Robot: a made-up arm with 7 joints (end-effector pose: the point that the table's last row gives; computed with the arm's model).
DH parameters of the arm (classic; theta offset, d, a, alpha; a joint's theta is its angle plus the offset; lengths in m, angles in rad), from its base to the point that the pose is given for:
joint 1: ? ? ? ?
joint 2: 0 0 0 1.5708
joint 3: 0 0.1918 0.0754 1.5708
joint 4: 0 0 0.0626 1.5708
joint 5: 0 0.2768 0 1.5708
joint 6: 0 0 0.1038 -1.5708
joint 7: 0 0.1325 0 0
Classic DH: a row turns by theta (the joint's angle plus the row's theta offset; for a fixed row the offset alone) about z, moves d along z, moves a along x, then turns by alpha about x.
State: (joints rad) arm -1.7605 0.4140 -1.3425 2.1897 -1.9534 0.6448 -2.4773
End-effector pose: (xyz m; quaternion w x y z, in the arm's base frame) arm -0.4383 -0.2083 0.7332 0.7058 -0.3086 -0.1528 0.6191
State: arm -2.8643 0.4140 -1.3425 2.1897 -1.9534 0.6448 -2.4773
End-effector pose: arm -0.3834 0.2976 0.7332 0.9256 -0.3429 0.0317 0.1571
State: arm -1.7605 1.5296 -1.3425 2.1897 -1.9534 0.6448 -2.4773
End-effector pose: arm -0.4791 -0.4206 0.2399 0.7440 0.0433 -0.5219 0.4150
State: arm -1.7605 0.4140 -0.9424 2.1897 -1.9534 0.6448 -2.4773
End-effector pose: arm -0.3970 -0.3514 0.6749 0.5624 -0.3339 -0.2519 0.7132
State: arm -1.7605 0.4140 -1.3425 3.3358 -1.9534 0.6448 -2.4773
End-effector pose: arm 0.0238 -0.2451 0.8831 0.5285 0.0608 0.1757 0.8283
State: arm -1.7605 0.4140 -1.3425 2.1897 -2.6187 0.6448 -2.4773
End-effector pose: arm -0.4393 -0.2065 0.7325 0.8579 -0.0678 -0.2147 0.4619
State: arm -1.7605 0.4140 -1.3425 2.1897 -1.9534 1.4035 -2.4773
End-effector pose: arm -0.3842 -0.1117 0.7904 0.7706 -0.3060 0.2052 0.5200
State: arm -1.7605 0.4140 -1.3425 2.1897 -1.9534 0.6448 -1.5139
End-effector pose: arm -0.4383 -0.2083 0.7332 0.3387 -0.3442 0.0076 0.8756
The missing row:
joint 1: 0 0.3133 0 -1.5708
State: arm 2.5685 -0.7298 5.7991 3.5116 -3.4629 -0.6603 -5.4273
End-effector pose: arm 0.3178 -0.1250 0.7134 0.1759 0.3163 0.0370 0.9315
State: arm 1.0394 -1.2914 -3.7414 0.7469 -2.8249 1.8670 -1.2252
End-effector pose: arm -0.3508 -0.0047 -0.0009 0.4638 -0.2467 -0.6554 0.5427
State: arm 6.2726 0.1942 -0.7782 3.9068 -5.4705 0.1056 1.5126
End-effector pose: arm -0.1769 0.1695 0.7648 0.6728 -0.0966 -0.2750 -0.6800
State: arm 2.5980 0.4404 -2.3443 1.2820 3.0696 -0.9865 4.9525
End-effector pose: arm 0.2678 0.0774 0.4206 0.1540 -0.6902 0.6347 -0.3117
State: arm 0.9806 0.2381 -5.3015 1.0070 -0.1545 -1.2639 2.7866
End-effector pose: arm -0.1348 0.3851 0.5214 0.5684 -0.4307 0.2035 0.6708
